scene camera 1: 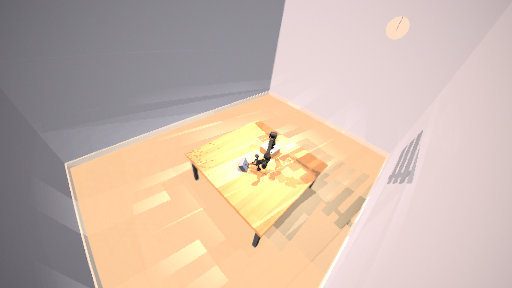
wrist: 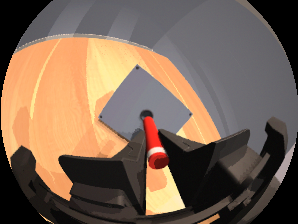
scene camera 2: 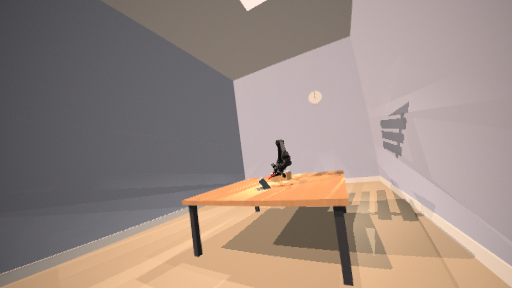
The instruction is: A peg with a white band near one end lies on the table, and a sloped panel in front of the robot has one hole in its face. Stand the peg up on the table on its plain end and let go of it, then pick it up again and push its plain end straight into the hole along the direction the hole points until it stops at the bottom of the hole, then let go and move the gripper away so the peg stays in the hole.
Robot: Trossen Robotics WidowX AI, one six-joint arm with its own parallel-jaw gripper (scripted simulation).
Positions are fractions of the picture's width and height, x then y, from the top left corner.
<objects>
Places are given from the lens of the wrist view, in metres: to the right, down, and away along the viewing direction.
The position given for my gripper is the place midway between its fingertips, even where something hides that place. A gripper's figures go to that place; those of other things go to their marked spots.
my gripper (wrist: 0.51, 0.60): 0.00, 0.02, 0.10
red peg (wrist: 0.53, 0.70): 0.01, 0.03, 0.06
grey sloped panel (wrist: 0.47, 0.40): -0.02, -0.04, 0.16
The marked spots on the red peg and the grey sloped panel are 0.12 m apart.
</objects>
